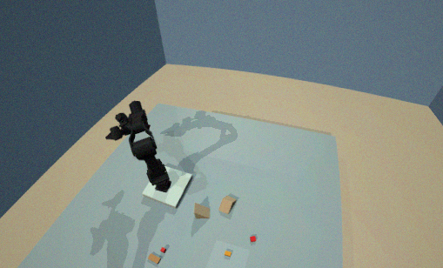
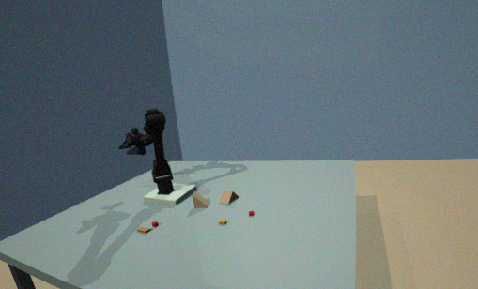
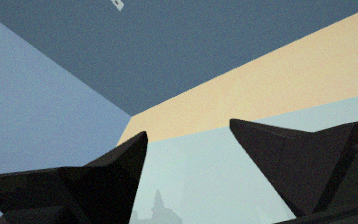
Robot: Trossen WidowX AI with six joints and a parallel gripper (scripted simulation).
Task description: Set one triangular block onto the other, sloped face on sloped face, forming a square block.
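Now: gripper tip 62 cm short of the triangular block, 10 cm to the left of it and 20 cm above it. Also, from my gripper tip: orange cube: 67 cm ahead, 32 cm to the right, 22 cm below; then flat tan piece: 38 cm ahead, 42 cm to the right, 22 cm below.
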